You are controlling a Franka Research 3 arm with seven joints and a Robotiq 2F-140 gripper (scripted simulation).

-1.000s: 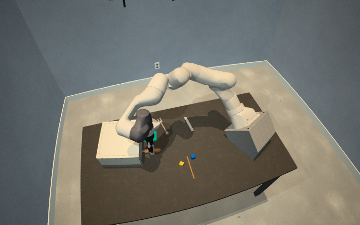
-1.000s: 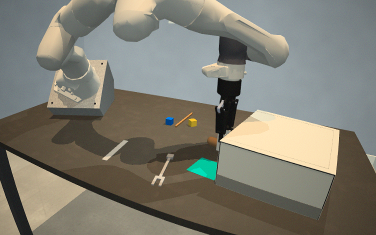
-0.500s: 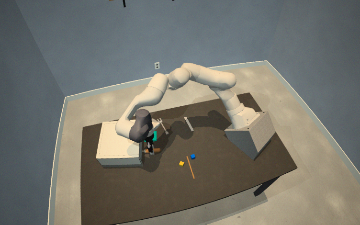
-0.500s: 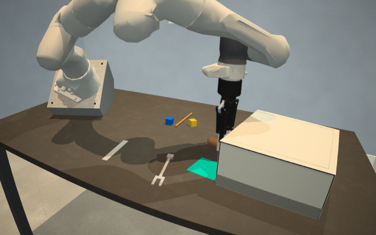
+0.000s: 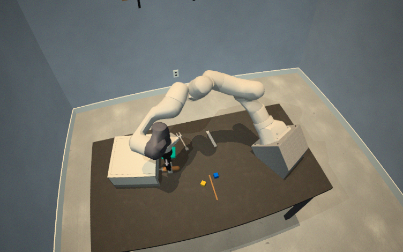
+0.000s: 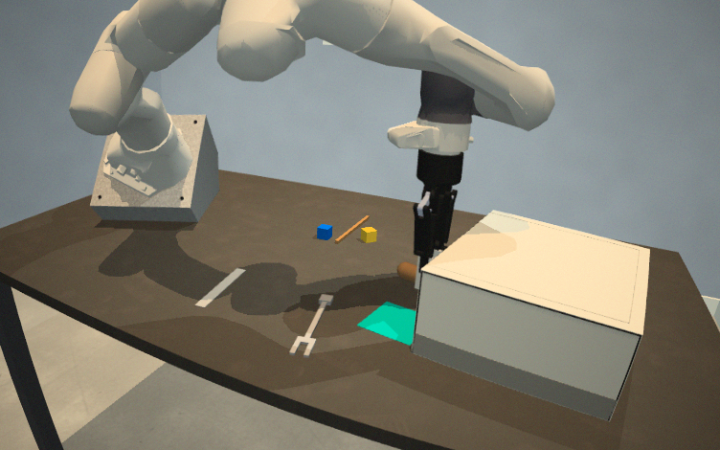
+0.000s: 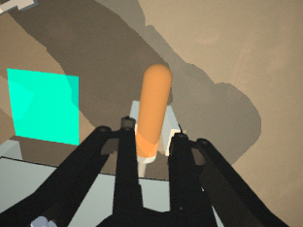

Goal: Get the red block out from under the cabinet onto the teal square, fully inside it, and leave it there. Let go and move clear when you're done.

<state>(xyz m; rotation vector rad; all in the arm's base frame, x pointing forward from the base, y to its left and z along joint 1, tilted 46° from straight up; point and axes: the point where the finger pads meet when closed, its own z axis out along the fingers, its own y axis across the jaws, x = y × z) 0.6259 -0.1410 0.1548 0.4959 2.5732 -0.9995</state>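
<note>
The teal square is 5 cm behind my hand, 13 cm to the right of it and 4 cm below it. Round my hand: yellow cube: 13 cm behind, 19 cm to the left, 2 cm below; hook tool: 9 cm ahead, 8 cm to the right, 2 cm below; red block: 12 cm ahead, 18 cm to the right, 2 cm below.
</note>
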